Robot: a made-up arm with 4 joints.
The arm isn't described. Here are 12 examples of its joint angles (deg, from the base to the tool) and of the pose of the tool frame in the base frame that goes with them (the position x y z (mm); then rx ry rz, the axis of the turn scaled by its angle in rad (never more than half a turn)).
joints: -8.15 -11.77 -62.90 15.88
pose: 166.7 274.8 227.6 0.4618 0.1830 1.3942
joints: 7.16 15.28 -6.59 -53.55
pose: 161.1 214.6 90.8 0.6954 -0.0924 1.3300
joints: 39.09 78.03 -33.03 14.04
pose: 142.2 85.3 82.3 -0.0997 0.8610 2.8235
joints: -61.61 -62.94 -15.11 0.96
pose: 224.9 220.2 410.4 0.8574 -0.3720 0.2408
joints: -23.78 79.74 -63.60 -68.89
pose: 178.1 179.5 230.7 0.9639 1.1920 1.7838
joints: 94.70 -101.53 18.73 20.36
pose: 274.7 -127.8 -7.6 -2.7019 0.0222 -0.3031
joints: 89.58 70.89 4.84 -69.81
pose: 176.4 -87.3 40.7 0.1805 1.5307 1.2136
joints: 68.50 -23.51 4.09 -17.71
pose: 180.7 17.5 -60.2 -1.1545 0.1477 1.1595
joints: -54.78 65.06 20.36 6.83
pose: 143.0 220.0 276.3 0.1232 -2.2262 1.5813
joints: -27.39 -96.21 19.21 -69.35
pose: 236.9 258.5 201.3 0.5062 -0.8194 -0.6176
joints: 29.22 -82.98 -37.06 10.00
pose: 254.2 225.5 35.6 -0.4757 -0.0159 0.1033
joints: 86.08 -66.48 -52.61 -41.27
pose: 224.2 -7.2 -37.1 -0.5115 -0.2663 0.0108
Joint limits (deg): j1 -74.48..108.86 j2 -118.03..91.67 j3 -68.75..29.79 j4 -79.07..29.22
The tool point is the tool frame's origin. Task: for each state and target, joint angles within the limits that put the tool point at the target. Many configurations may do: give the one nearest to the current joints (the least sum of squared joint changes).
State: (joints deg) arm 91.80 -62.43 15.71 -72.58
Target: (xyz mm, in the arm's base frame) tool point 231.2 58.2 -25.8
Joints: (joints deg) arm 49.82 -77.86 29.79 -72.60
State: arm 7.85 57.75 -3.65 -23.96
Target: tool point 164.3 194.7 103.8
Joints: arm -0.79 63.69 12.34 -44.63
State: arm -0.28 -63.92 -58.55 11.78
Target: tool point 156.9 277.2 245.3
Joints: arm -15.23 -11.89 -50.84 17.88
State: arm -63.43 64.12 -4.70 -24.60
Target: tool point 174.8 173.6 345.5
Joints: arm -74.48 71.68 13.18 -60.80
